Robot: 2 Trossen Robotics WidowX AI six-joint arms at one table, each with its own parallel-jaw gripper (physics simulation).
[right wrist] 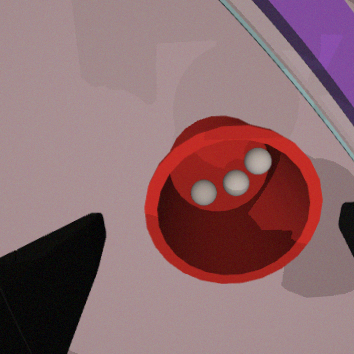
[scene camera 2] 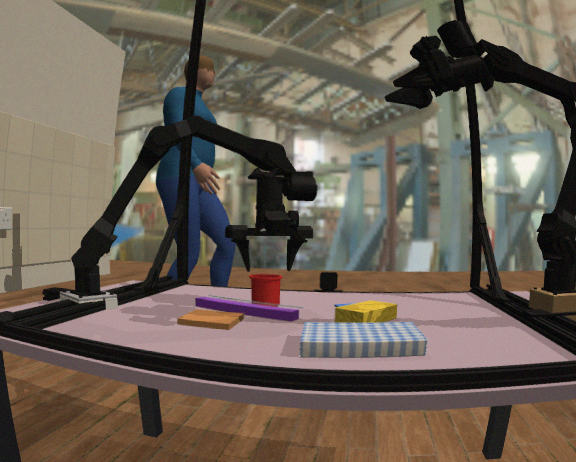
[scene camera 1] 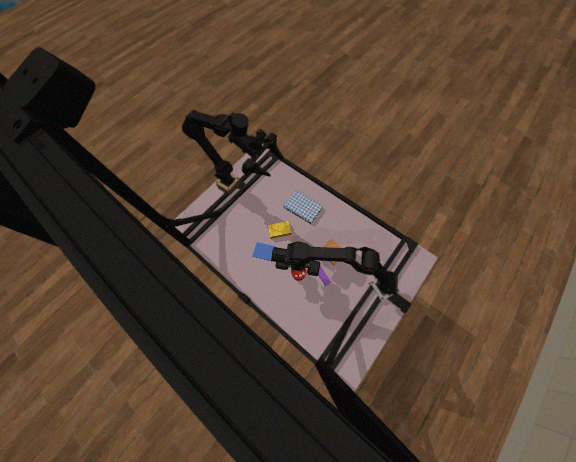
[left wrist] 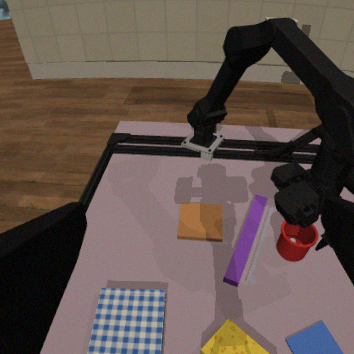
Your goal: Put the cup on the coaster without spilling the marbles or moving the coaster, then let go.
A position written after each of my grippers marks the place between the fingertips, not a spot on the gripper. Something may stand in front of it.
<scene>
In view: my left gripper point(scene camera 2: 389, 92), my right gripper point(scene camera 2: 268, 271) and a purple bar point(scene camera 2: 258, 309).
My left gripper also shows in scene camera 1 point(scene camera 1: 277, 167) and in the left wrist view point(left wrist: 205, 211). My right gripper also shows in the right wrist view point(right wrist: 222, 219) and in the left wrist view point(left wrist: 301, 230).
</scene>
